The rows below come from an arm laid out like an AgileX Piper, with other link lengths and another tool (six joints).
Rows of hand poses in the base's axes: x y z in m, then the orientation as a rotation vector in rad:
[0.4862 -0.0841 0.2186 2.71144 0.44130 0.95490]
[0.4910 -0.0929 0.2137 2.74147 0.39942 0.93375]
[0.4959 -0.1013 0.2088 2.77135 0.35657 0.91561]
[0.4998 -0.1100 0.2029 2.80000 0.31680 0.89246]
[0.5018 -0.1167 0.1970 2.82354 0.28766 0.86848]
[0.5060 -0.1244 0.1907 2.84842 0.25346 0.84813]
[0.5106 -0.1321 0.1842 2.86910 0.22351 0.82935]
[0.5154 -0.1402 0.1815 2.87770 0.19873 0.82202]
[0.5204 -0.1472 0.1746 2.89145 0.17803 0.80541]
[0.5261 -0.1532 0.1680 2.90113 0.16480 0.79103]
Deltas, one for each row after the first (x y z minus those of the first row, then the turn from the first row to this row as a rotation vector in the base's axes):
[0.0048 -0.0088 -0.0049 0.02254 0.01879 -0.02653]
[0.0097 -0.0172 -0.0098 0.04694 0.03566 -0.05262]
[0.0136 -0.0259 -0.0157 0.06878 0.05532 -0.07724]
[0.0156 -0.0326 -0.0216 0.08504 0.07468 -0.09561]
[0.0198 -0.0403 -0.0279 0.10498 0.09187 -0.11598]
[0.0244 -0.0480 -0.0344 0.12157 0.10710 -0.13390]
[0.0292 -0.0561 -0.0371 0.13073 0.11211 -0.14909]
[0.0342 -0.0631 -0.0440 0.14095 0.12459 -0.16193]
[0.0399 -0.0691 -0.0506 0.14719 0.13506 -0.17049]

